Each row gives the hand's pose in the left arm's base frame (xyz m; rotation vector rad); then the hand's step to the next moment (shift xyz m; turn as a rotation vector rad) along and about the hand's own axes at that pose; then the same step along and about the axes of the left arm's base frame.
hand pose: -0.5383 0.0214 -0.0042 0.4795 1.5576 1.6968
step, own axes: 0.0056 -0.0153 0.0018 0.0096 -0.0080 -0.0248
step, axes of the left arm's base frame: 0.0021 0.0047 -0.0156 -0.0217 -0.0098 -0.0143
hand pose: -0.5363 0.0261 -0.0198 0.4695 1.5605 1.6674
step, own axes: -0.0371 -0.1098 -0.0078 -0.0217 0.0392 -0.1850
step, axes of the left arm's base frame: 0.0492 -0.0402 -0.0972 -0.1326 -0.1362 0.0103
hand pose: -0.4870 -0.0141 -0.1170 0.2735 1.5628 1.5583
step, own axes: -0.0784 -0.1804 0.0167 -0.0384 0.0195 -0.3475
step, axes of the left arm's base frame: 0.1327 -0.0765 -0.1245 -0.2278 -0.2642 -0.0297
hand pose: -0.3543 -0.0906 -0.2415 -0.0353 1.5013 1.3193
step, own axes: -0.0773 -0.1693 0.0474 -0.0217 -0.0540 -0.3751
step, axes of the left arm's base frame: 0.1685 -0.0758 -0.0524 -0.2077 -0.3025 -0.0973
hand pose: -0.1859 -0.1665 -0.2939 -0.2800 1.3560 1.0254
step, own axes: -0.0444 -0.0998 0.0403 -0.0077 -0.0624 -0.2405
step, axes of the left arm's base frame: 0.1056 -0.0474 0.0120 -0.1135 -0.2068 -0.0784
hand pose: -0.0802 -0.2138 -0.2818 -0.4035 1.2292 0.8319
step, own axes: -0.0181 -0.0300 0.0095 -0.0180 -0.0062 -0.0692
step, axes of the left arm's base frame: 0.0268 -0.0192 0.0153 -0.0430 -0.0572 -0.0060
